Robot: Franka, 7 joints.
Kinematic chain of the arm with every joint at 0, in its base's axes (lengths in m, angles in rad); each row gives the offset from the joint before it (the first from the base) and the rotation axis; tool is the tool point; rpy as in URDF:
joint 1: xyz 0 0 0.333 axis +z
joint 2: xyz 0 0 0 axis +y
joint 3: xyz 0 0 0.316 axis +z
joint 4: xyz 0.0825 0 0 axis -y
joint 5: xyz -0.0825 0 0.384 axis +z
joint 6: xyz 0 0 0 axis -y
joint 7: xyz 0.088 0 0 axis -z
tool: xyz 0 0 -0.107 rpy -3.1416 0 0
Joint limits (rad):
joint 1: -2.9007..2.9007
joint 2: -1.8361..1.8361
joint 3: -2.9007..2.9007
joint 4: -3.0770..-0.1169
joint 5: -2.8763..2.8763
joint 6: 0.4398..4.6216
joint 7: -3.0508..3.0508
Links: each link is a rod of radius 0.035 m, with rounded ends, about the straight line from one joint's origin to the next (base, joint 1, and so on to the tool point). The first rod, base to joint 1, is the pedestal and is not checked.
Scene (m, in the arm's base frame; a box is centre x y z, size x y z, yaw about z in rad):
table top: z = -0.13
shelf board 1: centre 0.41 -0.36 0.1 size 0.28 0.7 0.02 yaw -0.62
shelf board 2: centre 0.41 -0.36 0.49 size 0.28 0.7 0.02 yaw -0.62
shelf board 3: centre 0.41 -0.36 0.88 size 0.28 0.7 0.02 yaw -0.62
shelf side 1: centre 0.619 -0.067 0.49 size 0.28 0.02 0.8 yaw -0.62
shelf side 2: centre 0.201 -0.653 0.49 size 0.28 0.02 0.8 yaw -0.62
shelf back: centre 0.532 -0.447 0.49 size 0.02 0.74 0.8 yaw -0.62
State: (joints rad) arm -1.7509 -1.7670 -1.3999 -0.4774 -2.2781 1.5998 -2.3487
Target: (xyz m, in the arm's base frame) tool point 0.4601 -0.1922 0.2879
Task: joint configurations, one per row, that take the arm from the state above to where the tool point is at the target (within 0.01 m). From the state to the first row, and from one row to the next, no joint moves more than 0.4 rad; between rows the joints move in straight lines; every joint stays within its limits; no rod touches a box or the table.
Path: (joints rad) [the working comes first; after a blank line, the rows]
Joints at the target: -0.3564 0.0722 0.0053 -2.4235 -2.2550 2.2448 -2.3487
Straight joint move there: touches shelf board 2.

1: -1.5036 -1.7445 -1.2530 -0.8488 -2.3636 1.5470 -2.2152
2: -1.2562 -1.7220 -1.1062 -1.2201 -2.4490 1.4943 -2.0818
3: -1.0089 -1.6995 -0.9593 -1.5915 -2.5345 1.4415 -1.9483
4: -0.7615 -1.6770 -0.8124 -1.9629 -2.6199 1.3888 -1.8149
5: -0.5142 -1.6545 -0.6656 -2.3343 -2.7054 1.3360 -1.6814
6: -0.2669 -1.6320 -0.5187 -2.7056 -2.7908 1.2833 -1.5480
7: -0.0195 -1.6095 -0.3718 -3.0770 -2.8763 1.2305 -1.4145
8: -0.1092 -1.2229 -0.2288 -3.0351 -2.6651 1.6126 -1.7259
9: -0.1989 -0.8364 -0.0858 -2.9932 -2.4540 1.9946 -2.0373
10: -0.2886 -0.4498 0.0572 -2.9513 -2.2428 2.3767 -2.3487
11: -0.3225 -0.1888 0.0312 -2.6874 -2.2489 2.3108 -2.3487
12: -0.3564 0.0722 0.0053 -2.4235 -2.2550 2.2448 -2.3487

